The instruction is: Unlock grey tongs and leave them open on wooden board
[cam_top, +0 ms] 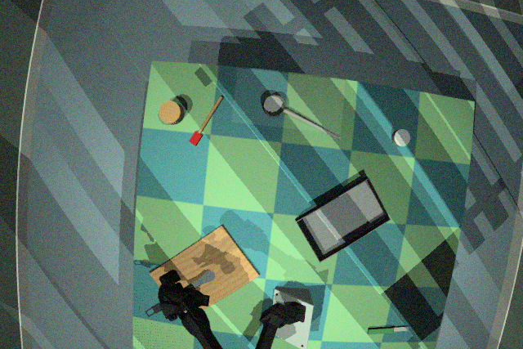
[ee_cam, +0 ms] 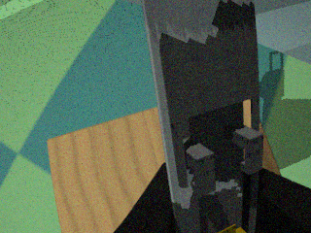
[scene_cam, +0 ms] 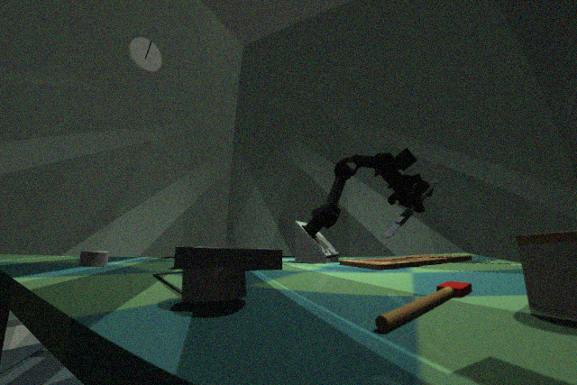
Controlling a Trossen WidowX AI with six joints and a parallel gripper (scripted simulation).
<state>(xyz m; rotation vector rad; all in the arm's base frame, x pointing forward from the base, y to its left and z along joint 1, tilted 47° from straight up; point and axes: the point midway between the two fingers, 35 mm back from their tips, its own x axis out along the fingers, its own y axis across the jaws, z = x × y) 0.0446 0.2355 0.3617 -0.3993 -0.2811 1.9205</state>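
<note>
My gripper tip is 2 cm to the left of the yellow lock piece, 2 cm below it and 2 cm short of it. From my gripper tip the other things lie so: red-headed spatula: 60 cm ahead, 16 cm below, 5 cm to the right; then wooden board: 16 cm below, 8 cm to the right, 4 cm ahead; then roasting tin: 58 cm to the right, 30 cm ahead, 14 cm below.
</note>
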